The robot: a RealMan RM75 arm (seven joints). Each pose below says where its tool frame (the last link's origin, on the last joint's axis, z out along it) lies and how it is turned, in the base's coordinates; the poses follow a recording.
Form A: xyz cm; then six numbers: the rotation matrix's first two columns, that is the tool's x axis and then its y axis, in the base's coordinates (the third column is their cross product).
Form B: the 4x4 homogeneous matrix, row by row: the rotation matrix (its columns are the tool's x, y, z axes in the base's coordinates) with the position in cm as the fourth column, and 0 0 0 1 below. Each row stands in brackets. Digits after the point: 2 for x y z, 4 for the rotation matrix.
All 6 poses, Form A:
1: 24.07 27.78 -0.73 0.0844 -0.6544 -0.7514 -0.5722 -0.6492 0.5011
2: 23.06 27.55 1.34 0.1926 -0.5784 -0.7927 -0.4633 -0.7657 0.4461
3: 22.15 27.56 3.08 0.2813 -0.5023 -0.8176 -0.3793 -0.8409 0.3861
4: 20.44 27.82 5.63 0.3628 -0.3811 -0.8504 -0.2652 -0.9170 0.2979
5: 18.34 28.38 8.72 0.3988 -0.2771 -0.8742 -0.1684 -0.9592 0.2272
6: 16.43 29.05 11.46 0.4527 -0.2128 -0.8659 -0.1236 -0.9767 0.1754
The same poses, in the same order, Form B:
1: [[0.0844 -0.5722 -0.8157 24.07], [-0.6544 -0.6492 0.3877 27.78], [-0.7514 0.5011 -0.4292 -0.73], [0 0 0 1]]
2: [[0.1926 -0.4633 -0.8650 23.06], [-0.5784 -0.7657 0.2813 27.55], [-0.7927 0.4461 -0.4154 1.34], [0 0 0 1]]
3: [[0.2813 -0.3793 -0.8815 22.15], [-0.5023 -0.8409 0.2015 27.56], [-0.8176 0.3861 -0.4271 3.08], [0 0 0 1]]
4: [[0.3628 -0.2652 -0.8933 20.44], [-0.3811 -0.9170 0.1174 27.82], [-0.8504 0.2979 -0.4338 5.63], [0 0 0 1]]
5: [[0.3988 -0.1684 -0.9015 18.34], [-0.2771 -0.9592 0.0566 28.38], [-0.8742 0.2272 -0.4292 8.72], [0 0 0 1]]
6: [[0.4527 -0.1236 -0.8830 16.43], [-0.2128 -0.9767 0.0276 29.05], [-0.8659 0.1754 -0.4685 11.46], [0 0 0 1]]
